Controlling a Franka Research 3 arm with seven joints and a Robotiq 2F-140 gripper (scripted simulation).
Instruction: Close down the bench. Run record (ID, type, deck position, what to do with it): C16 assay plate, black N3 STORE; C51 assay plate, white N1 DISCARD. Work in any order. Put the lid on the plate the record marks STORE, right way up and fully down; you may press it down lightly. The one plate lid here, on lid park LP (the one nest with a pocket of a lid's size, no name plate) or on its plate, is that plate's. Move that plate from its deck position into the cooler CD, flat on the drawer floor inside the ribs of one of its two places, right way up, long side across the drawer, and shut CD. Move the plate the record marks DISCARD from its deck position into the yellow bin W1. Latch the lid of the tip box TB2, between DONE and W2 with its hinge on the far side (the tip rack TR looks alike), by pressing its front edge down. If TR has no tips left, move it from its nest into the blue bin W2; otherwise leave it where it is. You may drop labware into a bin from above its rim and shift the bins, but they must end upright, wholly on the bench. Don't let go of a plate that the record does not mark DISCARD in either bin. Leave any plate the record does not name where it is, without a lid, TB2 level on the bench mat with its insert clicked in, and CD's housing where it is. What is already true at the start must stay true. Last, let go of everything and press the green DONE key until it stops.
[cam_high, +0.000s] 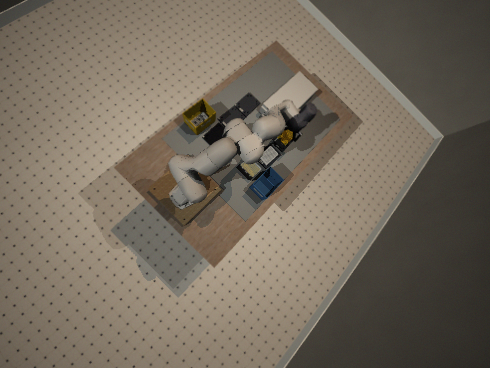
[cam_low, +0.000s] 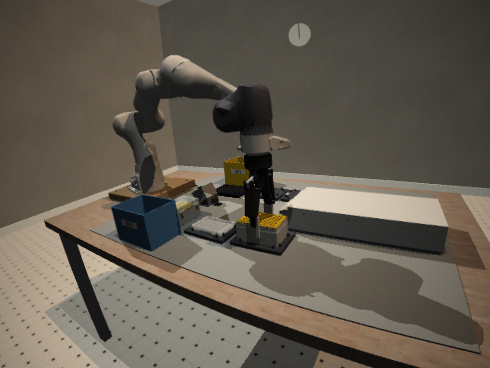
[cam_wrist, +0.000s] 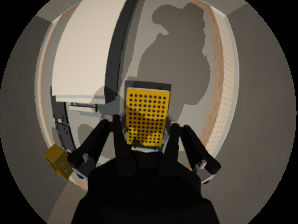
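The tip rack TR lies 1 cm behind my hand, 1 cm to the right of it and 1 cm below it. From my hand the other things lie so: cooler drawer: 12 cm ahead, 20 cm to the left, 4 cm below; then grey plate lid: 9 cm ahead, 20 cm to the left, 3 cm below; then cooler CD: 17 cm ahead, 21 cm to the left, 3 cm below.
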